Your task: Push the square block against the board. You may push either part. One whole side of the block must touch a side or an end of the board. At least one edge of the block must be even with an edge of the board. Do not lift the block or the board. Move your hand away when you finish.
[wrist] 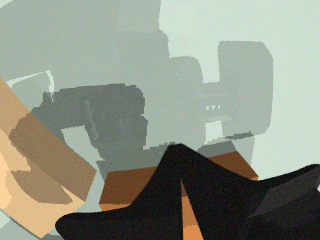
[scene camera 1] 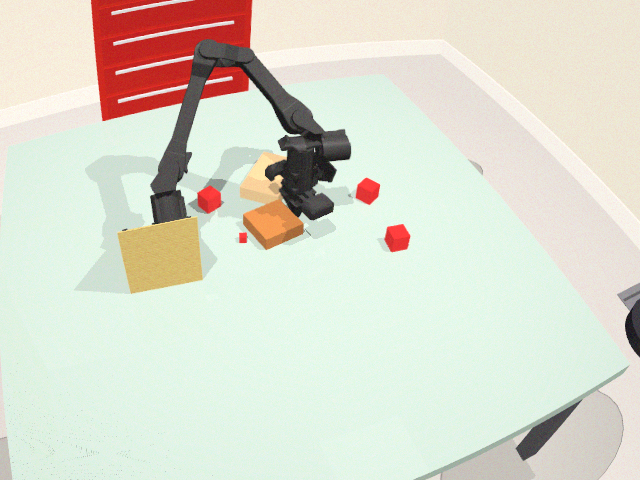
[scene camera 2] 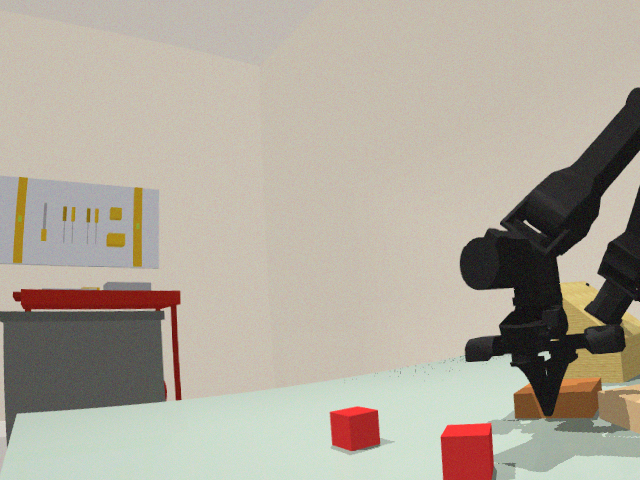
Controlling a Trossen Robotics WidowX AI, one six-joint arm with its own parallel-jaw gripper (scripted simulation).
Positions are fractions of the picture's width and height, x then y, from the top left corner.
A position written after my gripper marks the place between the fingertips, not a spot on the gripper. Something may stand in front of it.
Note:
I see my gripper (scene camera 2: 0.86,0.87), a square block (scene camera 2: 0.90,0.83) and a board (scene camera 1: 0.40,0.39).
The square block shows as well in scene camera 1 (scene camera 1: 0.43,0.47). My gripper also shows in the wrist view (wrist: 0.55,0.63) and in scene camera 1 (scene camera 1: 0.46,0.45).

